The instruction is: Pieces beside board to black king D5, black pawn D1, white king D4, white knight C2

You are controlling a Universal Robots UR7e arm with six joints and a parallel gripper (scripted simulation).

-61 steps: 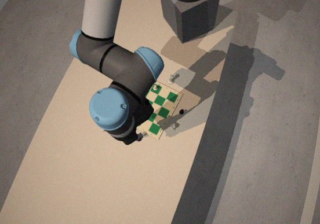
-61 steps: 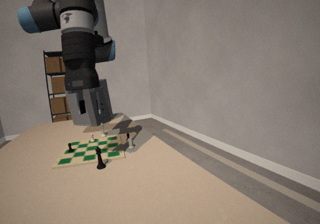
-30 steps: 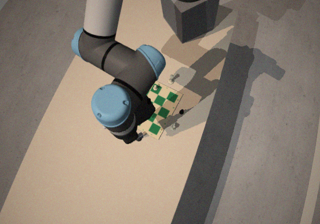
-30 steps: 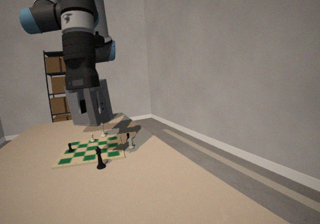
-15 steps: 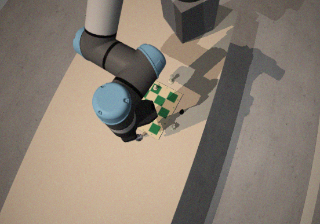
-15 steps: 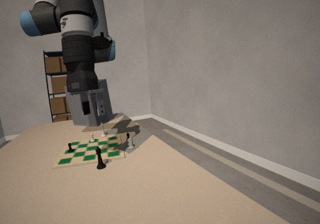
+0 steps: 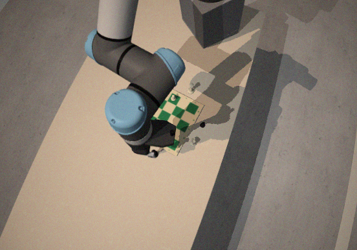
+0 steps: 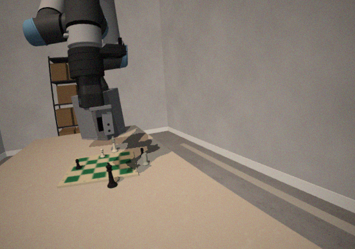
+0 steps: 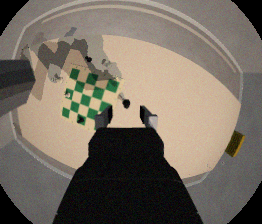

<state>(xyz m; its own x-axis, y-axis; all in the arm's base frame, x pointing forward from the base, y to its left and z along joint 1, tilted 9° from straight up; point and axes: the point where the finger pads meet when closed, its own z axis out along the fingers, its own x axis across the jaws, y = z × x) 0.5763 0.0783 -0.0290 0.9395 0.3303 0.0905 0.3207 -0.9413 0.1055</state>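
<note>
Now: hand 10 mm to the left of the black king and 120 mm above it. Round my hand: board (140 mm behind, 40 mm to the right, 150 mm below); then small white piece (210 mm behind, 40 mm to the right, 140 mm below); then white knight (100 mm behind, 100 mm to the left, 140 mm below).
</note>
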